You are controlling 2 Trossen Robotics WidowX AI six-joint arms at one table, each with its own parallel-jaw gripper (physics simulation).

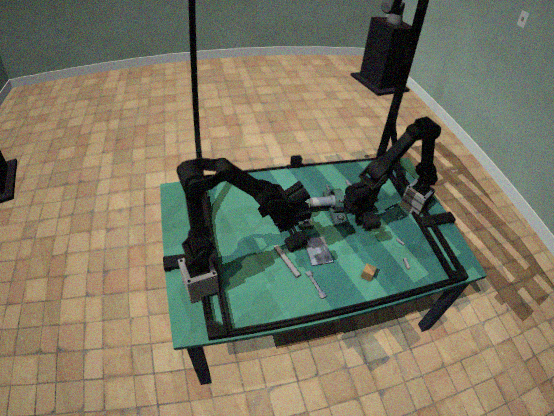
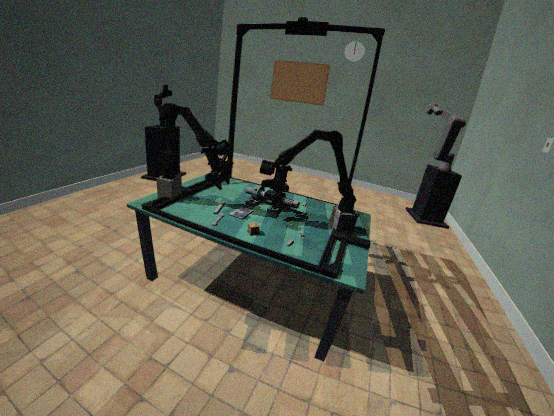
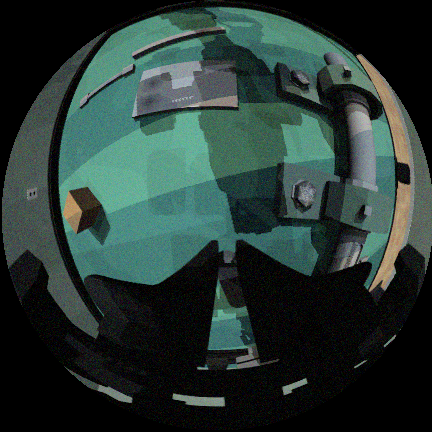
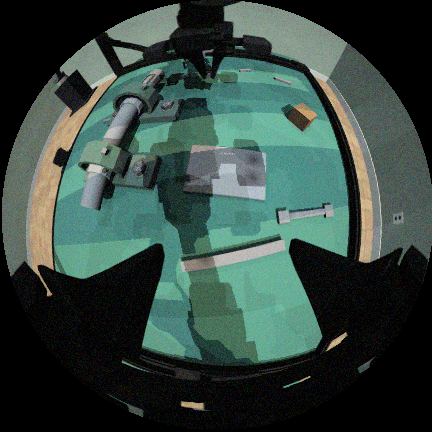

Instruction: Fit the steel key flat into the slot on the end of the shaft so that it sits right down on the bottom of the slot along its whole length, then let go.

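Pixels of known places: left gripper, between the fingertips: (image 1: 357, 224) (image 2: 274, 206) (image 3: 226, 246) (image 4: 208, 77); right gripper, between the fingertips: (image 1: 294, 235) (image 2: 225, 186) (image 4: 228, 249); left arm's base, origin of its link: (image 1: 421, 188) (image 2: 345, 210); right arm's base, origin of its link: (image 1: 197, 267) (image 2: 169, 177).
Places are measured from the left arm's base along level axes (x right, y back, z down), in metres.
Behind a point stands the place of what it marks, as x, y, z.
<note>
The grey shaft (image 1: 321, 201) {0.250, -0.367, 0.044} (image 3: 361, 141) {0.246, -0.365, 0.046} (image 4: 116, 123) {0.256, -0.370, 0.041} lies level in two green clamp blocks (image 3: 346, 201) {0.187, -0.327, 0.043} near the middle of the table. My left gripper (image 3: 226, 246) {0.081, -0.351, 0.040} (image 1: 369, 220) (image 4: 208, 77) {0.081, -0.351, 0.040} is shut on the small steel key (image 3: 228, 257) {0.080, -0.347, 0.032}, of which only a grey sliver shows between the fingertips. It hangs a little above the table beside the shaft's end (image 3: 346, 254) {0.181, -0.267, 0.047}, apart from it. My right gripper (image 4: 228, 249) {0.167, -0.608, -0.015} (image 1: 296, 239) {0.167, -0.608, -0.015} is open and empty, above the table on the other side of the shaft.
A grey plate (image 1: 319, 251) {0.115, -0.513, 0.103} (image 4: 225, 171) {0.124, -0.516, 0.102}, a flat bar (image 1: 287, 261) {0.157, -0.636, 0.098} (image 4: 233, 257) {0.164, -0.633, 0.098} and a dumbbell-shaped pin (image 1: 316, 285) {0.021, -0.629, 0.103} (image 4: 304, 213) {0.035, -0.623, 0.103} lie in front of the shaft. A wooden cube (image 1: 369, 271) {-0.079, -0.466, 0.068} (image 3: 81, 209) {-0.050, -0.447, 0.070} and two small pins (image 1: 407, 262) {-0.153, -0.296, 0.099} lie to the right. A black frame rail (image 1: 333, 311) {-0.091, -0.667, 0.092} edges the table.
</note>
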